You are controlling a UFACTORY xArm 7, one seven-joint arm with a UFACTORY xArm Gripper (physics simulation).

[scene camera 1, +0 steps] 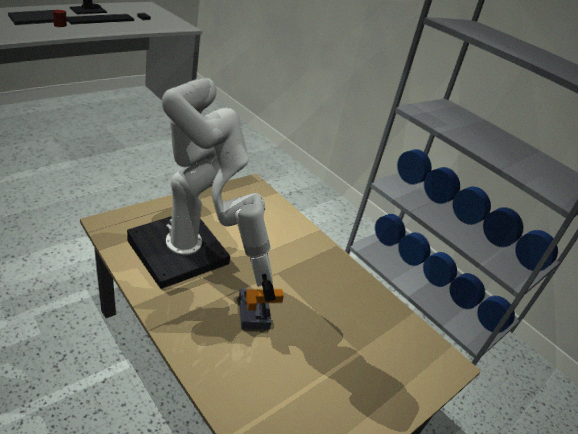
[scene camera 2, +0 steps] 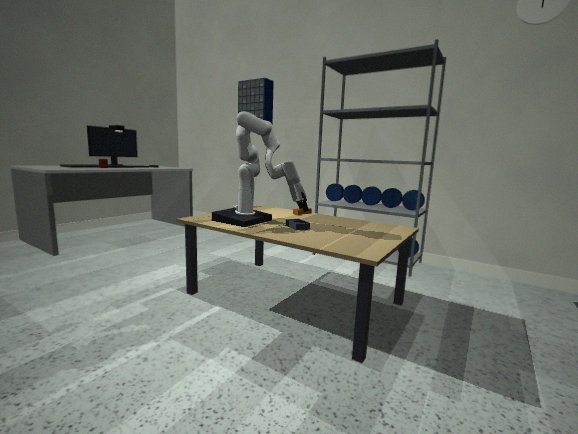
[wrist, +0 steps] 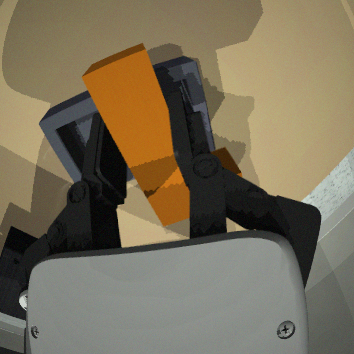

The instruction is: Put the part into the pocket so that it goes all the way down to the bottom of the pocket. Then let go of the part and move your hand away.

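Where they show: gripper, fingertip midpoint: [scene camera 1: 270, 296] [scene camera 2: 304, 211] [wrist: 144, 118]; arm's base, link origin: [scene camera 1: 183, 242] [scene camera 2: 245, 212].
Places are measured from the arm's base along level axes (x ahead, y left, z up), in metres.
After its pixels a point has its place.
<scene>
The orange part [scene camera 1: 251, 300] {x 0.382, y -0.054, z 0.065 m} [scene camera 2: 298, 212] {x 0.388, y -0.064, z 0.053 m} [wrist: 125, 100] {x 0.407, y 0.031, z 0.065 m} is a bar with a side arm, partly hidden by the fingers. My gripper [scene camera 1: 268, 296] {x 0.398, y 0.014, z 0.049 m} [scene camera 2: 303, 207] {x 0.398, y 0.014, z 0.049 m} [wrist: 144, 118] {x 0.398, y 0.014, z 0.049 m} is shut on it. The dark blue-grey pocket [scene camera 1: 255, 326] {x 0.412, y -0.049, z -0.032 m} [scene camera 2: 299, 225] {x 0.398, y -0.065, z -0.021 m} [wrist: 62, 116] {x 0.352, y 0.059, z -0.011 m} is an open box on the table. The part is held above the pocket, with a gap between them in scene camera 2. In the wrist view the bar crosses over the pocket at an angle to its walls and hides the middle of its opening. The side arm shows beyond the right finger, outside the pocket's outline.
The arm's black base plate [scene camera 1: 145, 252] {x -0.035, y -0.137, z -0.002 m} [scene camera 2: 225, 218] {x -0.047, y -0.147, z -0.017 m} is on the wooden table [scene camera 1: 200, 380] {x 0.444, y -0.296, z -0.047 m} [scene camera 2: 340, 245] {x 0.687, y -0.262, z -0.047 m}, close to the pocket. A shelf rack [scene camera 1: 480, 135] [scene camera 2: 385, 59] with blue discs stands beyond the table. A desk [scene camera 1: 160, 25] [scene camera 2: 30, 210] with a monitor stands farther back.
</scene>
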